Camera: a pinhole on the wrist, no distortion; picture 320 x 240 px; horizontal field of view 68.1 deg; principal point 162.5 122.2 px. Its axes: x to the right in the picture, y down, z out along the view. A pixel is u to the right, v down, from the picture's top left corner.
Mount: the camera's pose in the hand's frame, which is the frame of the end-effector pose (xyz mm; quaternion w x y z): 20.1 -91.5 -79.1 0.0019 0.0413 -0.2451 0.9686
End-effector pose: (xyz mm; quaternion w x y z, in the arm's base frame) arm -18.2 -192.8 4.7 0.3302 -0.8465 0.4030 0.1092
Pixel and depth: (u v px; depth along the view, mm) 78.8 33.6 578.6
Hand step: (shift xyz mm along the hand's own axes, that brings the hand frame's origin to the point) 274.9 -172.4 514.2
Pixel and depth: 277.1 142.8 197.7
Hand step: -60.0 -202.1 93.8
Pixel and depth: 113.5 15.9 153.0
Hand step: 65.4 -103.2 85.0
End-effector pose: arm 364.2 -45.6 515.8 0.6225 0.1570 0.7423 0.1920
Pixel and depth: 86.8 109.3 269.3
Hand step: 127.6 -205.1 156.9
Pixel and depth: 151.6 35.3 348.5
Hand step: 66.7 -144.2 285.8
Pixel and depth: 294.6 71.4 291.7
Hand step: -117.5 -177.7 219.4
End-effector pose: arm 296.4 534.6 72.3 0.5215 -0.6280 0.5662 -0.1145
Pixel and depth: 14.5 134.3 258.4
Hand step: 201.2 -223.2 128.0
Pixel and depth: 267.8 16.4 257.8
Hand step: -71.0 -114.5 210.8
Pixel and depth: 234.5 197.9 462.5
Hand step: -87.0 -443.6 267.4
